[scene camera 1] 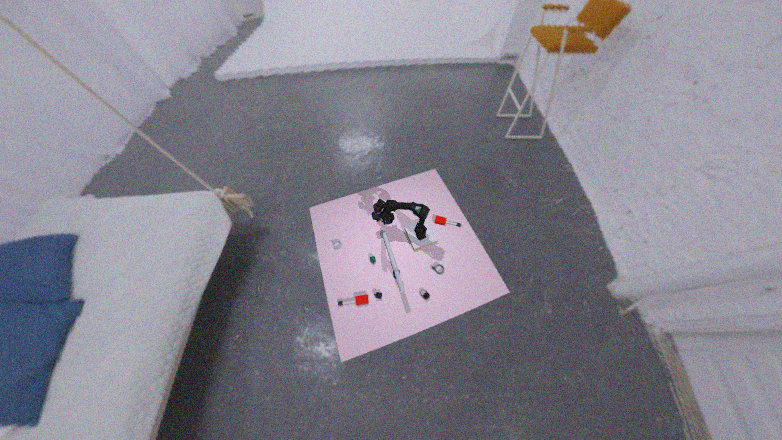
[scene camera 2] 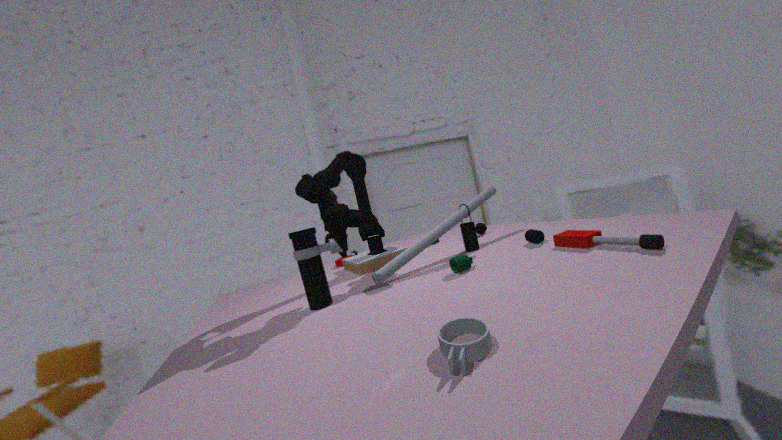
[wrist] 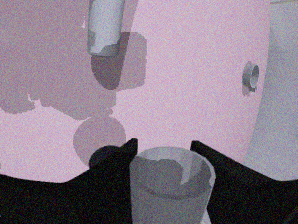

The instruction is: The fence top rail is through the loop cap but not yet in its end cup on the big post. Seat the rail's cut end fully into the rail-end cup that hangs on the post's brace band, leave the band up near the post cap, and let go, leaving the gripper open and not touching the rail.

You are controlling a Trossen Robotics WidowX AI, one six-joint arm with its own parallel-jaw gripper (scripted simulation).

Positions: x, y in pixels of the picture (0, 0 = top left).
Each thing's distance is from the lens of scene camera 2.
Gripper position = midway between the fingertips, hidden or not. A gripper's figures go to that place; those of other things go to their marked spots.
my gripper (scene camera 2: 345, 254): 0.67 m
grey top rail (scene camera 2: 385, 272): 0.71 m
red-headed tool (scene camera 2: 584, 239): 0.74 m
big black post (scene camera 2: 312, 272): 0.65 m
The marked spots on the big black post and the red-headed tool are 0.67 m apart.
